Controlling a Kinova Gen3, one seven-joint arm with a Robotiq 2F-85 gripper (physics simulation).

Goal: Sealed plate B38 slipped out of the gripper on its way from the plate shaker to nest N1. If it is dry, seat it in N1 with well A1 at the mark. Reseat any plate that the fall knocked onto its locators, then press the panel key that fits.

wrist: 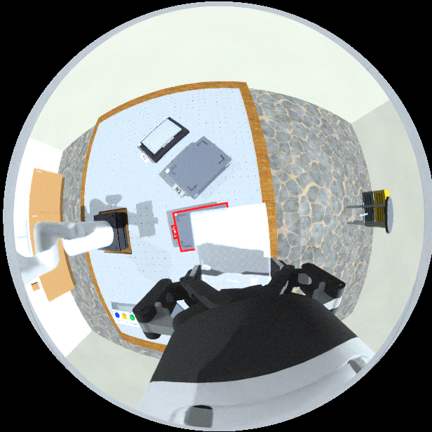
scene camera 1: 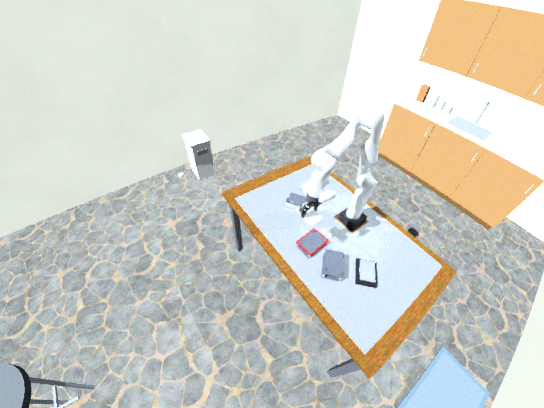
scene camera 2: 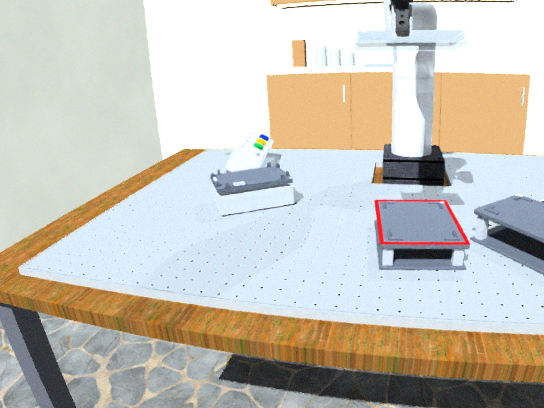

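Pixels of known places: gripper, fingertip midpoint: (scene camera 1: 308, 213) (scene camera 2: 400, 41); arm's base, origin of the base link: (scene camera 1: 353, 214) (scene camera 2: 411, 151).
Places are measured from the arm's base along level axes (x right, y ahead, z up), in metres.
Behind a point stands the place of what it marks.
Observation:
My gripper (scene camera 1: 308, 209) {x 0.048, y 0.422, z 0.244 m} (scene camera 2: 402, 33) {x 0.048, y 0.422, z 0.244 m} (wrist: 235, 269) is shut on a clear, pale plate (scene camera 2: 442, 38) {x 0.003, y 0.464, z 0.246 m} (wrist: 227, 225), held high above the table. In the wrist view the plate hides part of the red-rimmed station QR1 (scene camera 1: 312, 242) {x 0.008, y 0.373, z -0.013 m} (scene camera 2: 420, 222) {x 0.011, y 0.378, z -0.012 m} (wrist: 183, 227). Whether the plate is wet, its label and its A1 corner cannot be made out. Nest N1 (scene camera 1: 334, 265) {x -0.182, y 0.388, z 0.000 m} (scene camera 2: 520, 215) {x -0.141, y 0.369, z 0.000 m} (wrist: 197, 167) is a grey platform with corner locators and no plate on it. Beside it, a white plate (scene camera 1: 368, 270) {x -0.323, y 0.244, z -0.018 m} (wrist: 162, 136) lies on black-framed nest N2 (scene camera 1: 366, 285) {x -0.372, y 0.312, z -0.040 m} (wrist: 182, 133); whether it sits fully down is unclear.
The grey-topped shaker (scene camera 1: 296, 199) {x 0.326, y 0.225, z 0.003 m} (scene camera 2: 252, 179) {x 0.310, y 0.235, z 0.003 m} stands at the other end of the table. Behind it is the sloped key panel (scene camera 2: 246, 154) {x 0.364, y 0.096, z 0.015 m} (wrist: 124, 316) with blue, yellow and green keys. The arm's black base (scene camera 1: 353, 220) {x -0.037, y 0.042, z 0.000 m} (scene camera 2: 413, 167) {x -0.001, y 0.065, z -0.019 m} (wrist: 116, 231) stands near the back edge.

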